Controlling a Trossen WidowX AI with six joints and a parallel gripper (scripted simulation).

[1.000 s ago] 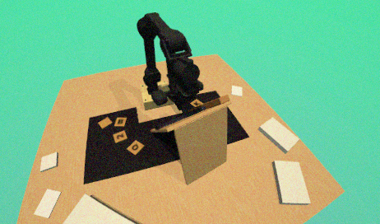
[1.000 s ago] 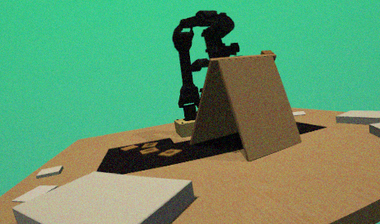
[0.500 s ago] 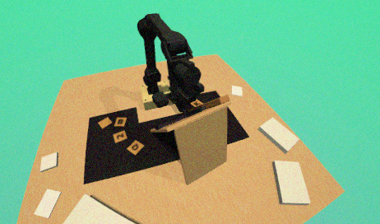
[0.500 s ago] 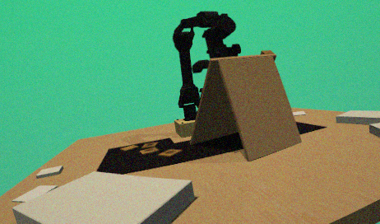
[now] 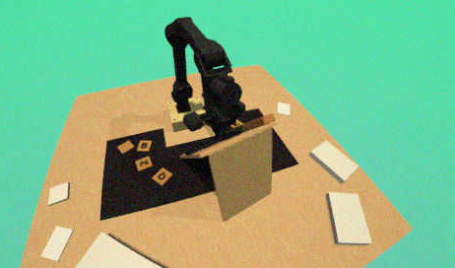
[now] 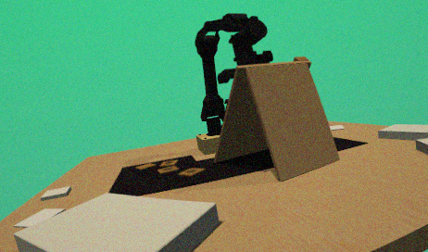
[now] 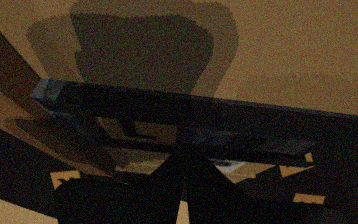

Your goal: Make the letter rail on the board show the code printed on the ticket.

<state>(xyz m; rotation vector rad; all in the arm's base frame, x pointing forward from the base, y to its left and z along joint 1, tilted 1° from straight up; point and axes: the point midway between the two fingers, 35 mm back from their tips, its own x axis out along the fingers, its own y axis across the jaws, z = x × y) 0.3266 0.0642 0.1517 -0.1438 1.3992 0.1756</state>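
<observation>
Now: the white ticket 8 cm below my gripper tip, 4 cm to the right of it and 4 cm behind it. Also, from my gripper tip: black mat: 17 cm below, 13 cm behind, 6 cm to the right.
</observation>
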